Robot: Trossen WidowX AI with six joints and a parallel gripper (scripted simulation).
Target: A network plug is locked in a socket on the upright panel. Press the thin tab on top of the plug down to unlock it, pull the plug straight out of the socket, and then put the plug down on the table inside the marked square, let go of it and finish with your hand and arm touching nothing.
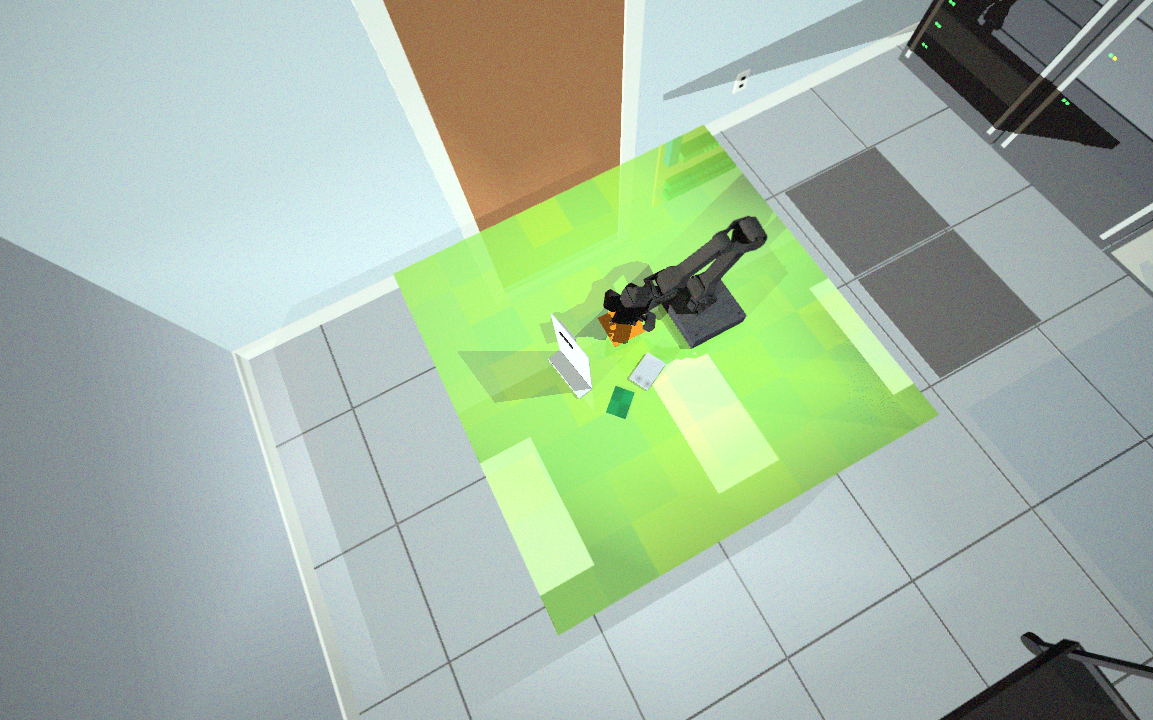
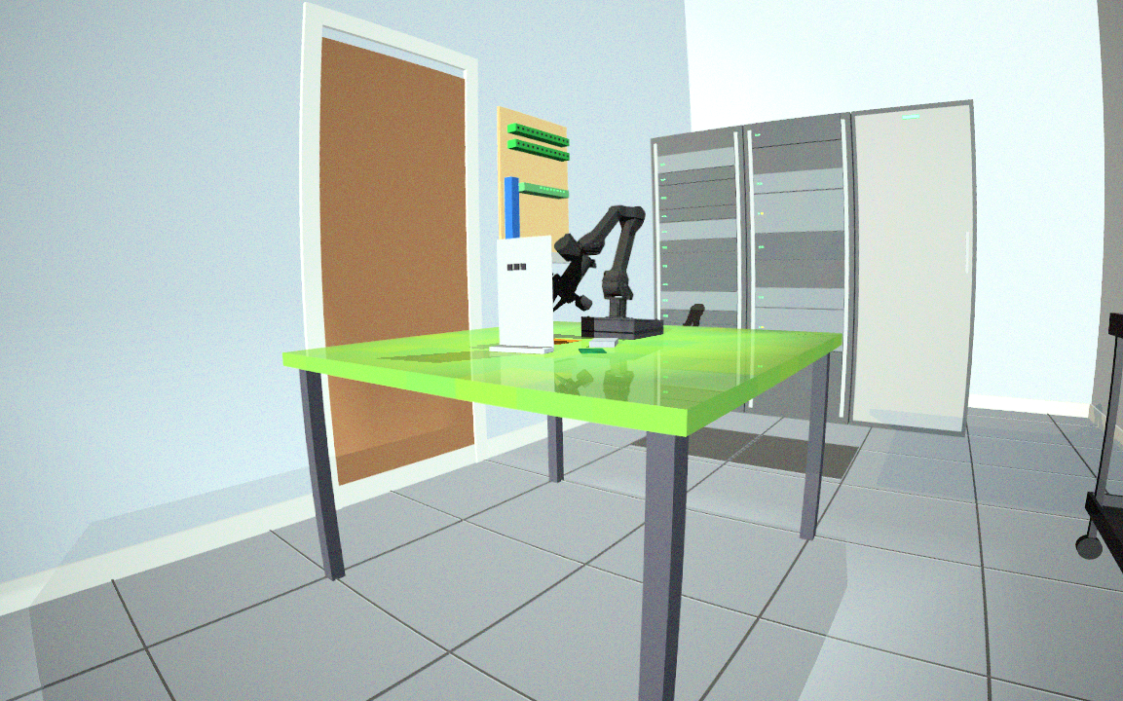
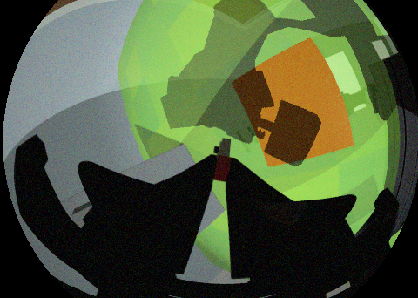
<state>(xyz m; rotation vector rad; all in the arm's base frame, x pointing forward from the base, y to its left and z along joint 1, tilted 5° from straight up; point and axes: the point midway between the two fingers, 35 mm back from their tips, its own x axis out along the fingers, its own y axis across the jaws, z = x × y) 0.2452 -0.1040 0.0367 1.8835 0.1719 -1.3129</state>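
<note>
Now: the orange marked square 9 cm below my gripper tip and 4 cm behind it. From my gripper tip the other things lie so: white upright panel 18 cm ahead, 5 cm above, 1 cm to the left; then pale grey plate 18 cm to the left, 8 cm below; then network plug right at my gripper tip.
</note>
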